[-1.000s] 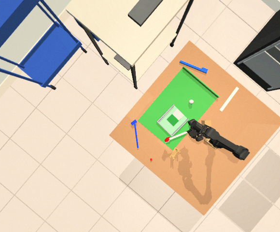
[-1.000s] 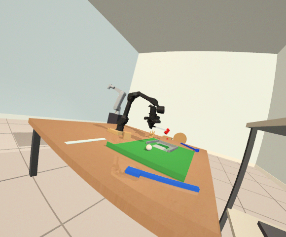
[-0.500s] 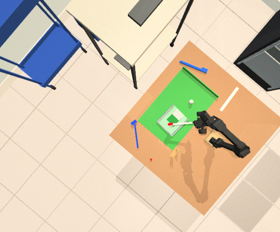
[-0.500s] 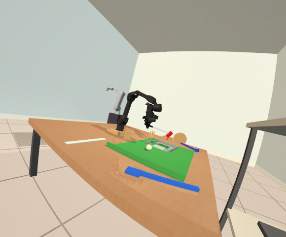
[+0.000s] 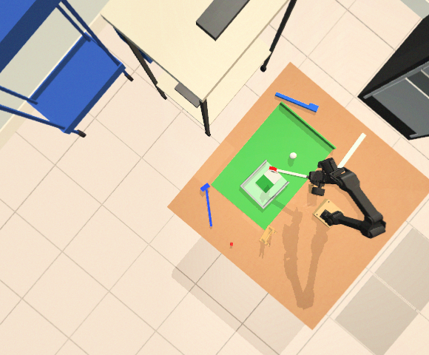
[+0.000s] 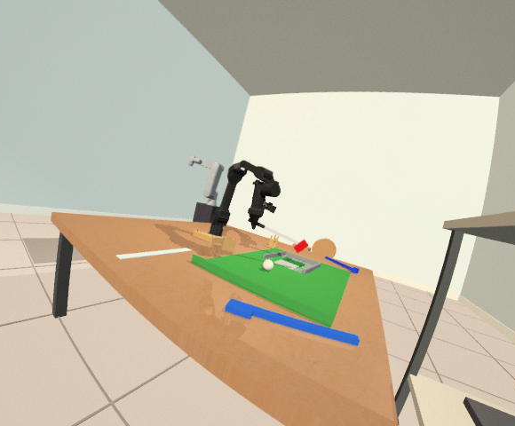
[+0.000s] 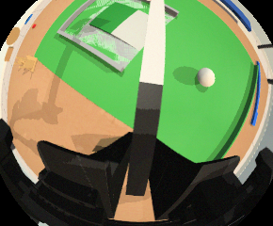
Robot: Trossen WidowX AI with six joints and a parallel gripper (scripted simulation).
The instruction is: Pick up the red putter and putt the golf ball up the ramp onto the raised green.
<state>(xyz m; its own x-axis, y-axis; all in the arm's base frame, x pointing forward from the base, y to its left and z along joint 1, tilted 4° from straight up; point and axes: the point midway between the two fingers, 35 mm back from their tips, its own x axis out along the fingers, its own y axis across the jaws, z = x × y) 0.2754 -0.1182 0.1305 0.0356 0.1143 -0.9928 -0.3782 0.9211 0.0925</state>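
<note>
Right now the wooden block is 110 mm behind my gripper tip and 100 mm below it. The rest, counted from my gripper tip: green mat: 200 mm ahead, 130 mm below, 40 mm to the left; red putter: 110 mm ahead, 50 mm to the left; white golf ball: 140 mm ahead, 110 mm below, 90 mm to the right.
</note>
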